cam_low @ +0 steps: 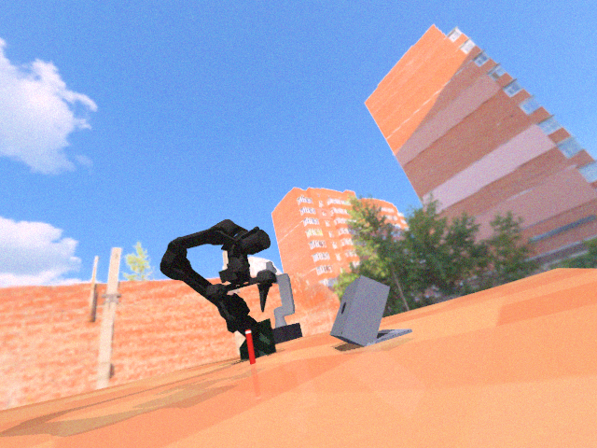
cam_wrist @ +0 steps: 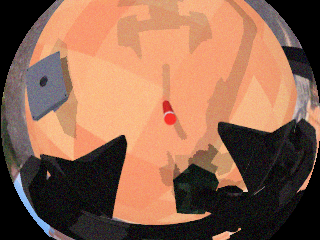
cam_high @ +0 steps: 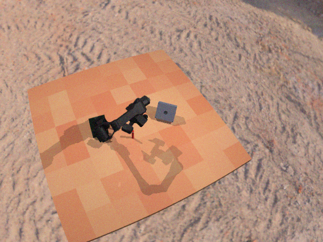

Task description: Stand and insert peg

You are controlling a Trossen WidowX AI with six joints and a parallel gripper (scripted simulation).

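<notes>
My gripper tip is 6 cm above the red peg. Round my gripper tip: grey sloped panel (29 cm ahead, 4 cm to the left, 6 cm below).
</notes>
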